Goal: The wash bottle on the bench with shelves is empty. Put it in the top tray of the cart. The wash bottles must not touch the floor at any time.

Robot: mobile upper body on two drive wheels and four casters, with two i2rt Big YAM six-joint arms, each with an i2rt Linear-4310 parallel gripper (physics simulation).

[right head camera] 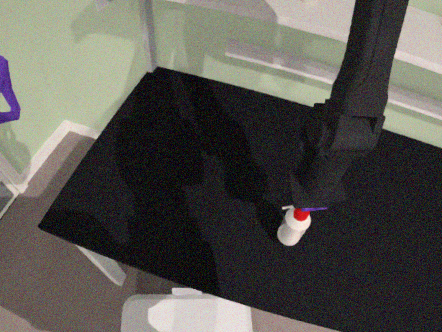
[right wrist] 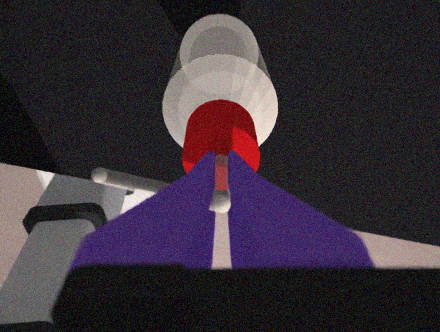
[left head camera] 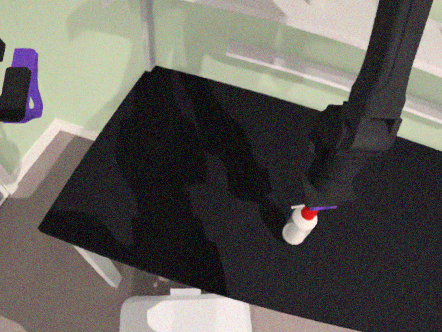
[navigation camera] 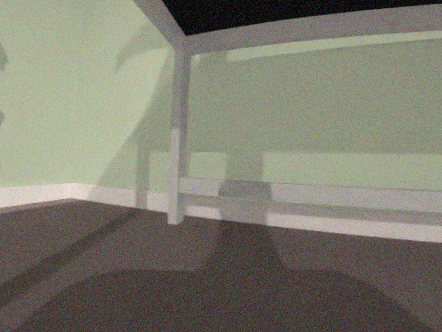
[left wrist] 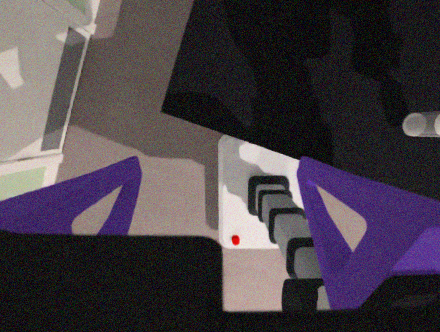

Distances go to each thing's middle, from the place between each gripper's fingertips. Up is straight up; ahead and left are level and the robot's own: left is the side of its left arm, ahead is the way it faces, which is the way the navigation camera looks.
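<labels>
The white wash bottle with red cap [left head camera: 302, 221] is 60 mm below my right hand. My left gripper is 370 mm above the white wash bottle with red cap, 490 mm to the left of it and 30 mm short of it.
</labels>
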